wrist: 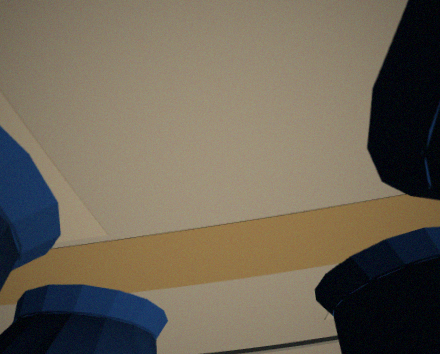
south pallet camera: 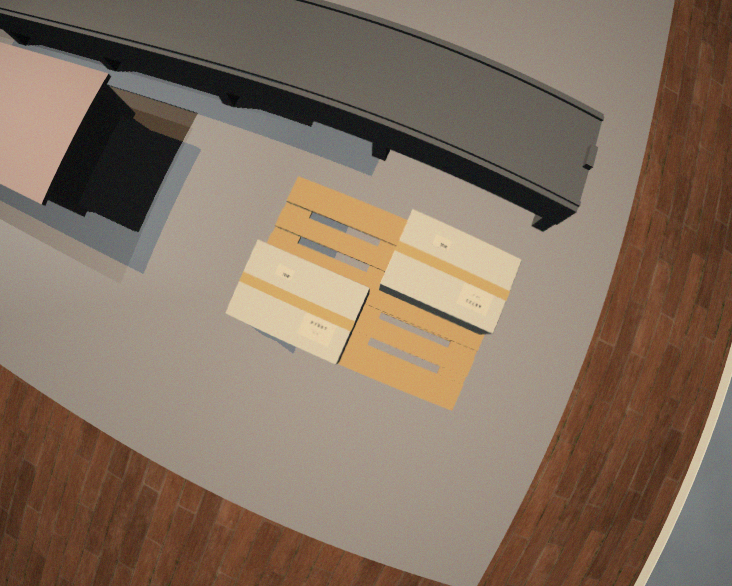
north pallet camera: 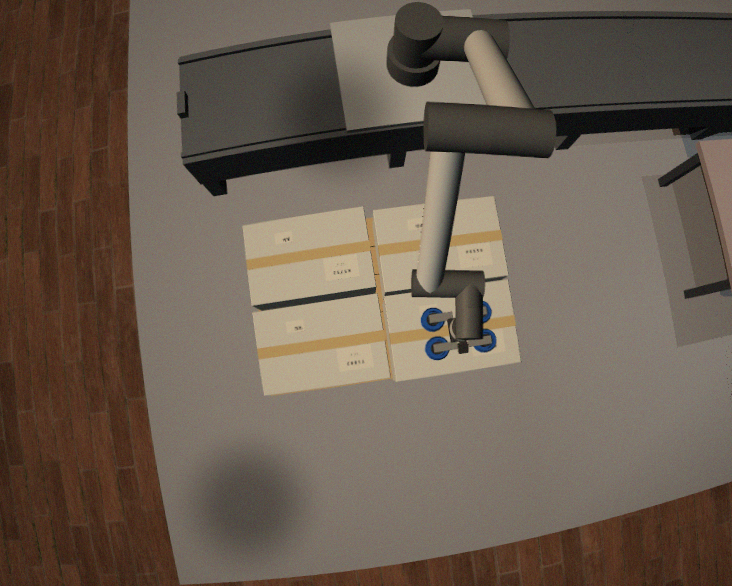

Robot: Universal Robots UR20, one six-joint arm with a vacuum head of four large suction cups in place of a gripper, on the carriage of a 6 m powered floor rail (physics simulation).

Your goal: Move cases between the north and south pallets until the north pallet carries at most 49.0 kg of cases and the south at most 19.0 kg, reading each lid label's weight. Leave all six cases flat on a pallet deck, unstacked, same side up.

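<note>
My suction head (wrist: 378, 293), visible. Case (south pallet camera: 438, 268). Case (south pallet camera: 310, 307). Case (north pallet camera: 476, 244). Case (north pallet camera: 325, 256). Case (north pallet camera: 338, 342). Case (north pallet camera: 406, 337).
</note>
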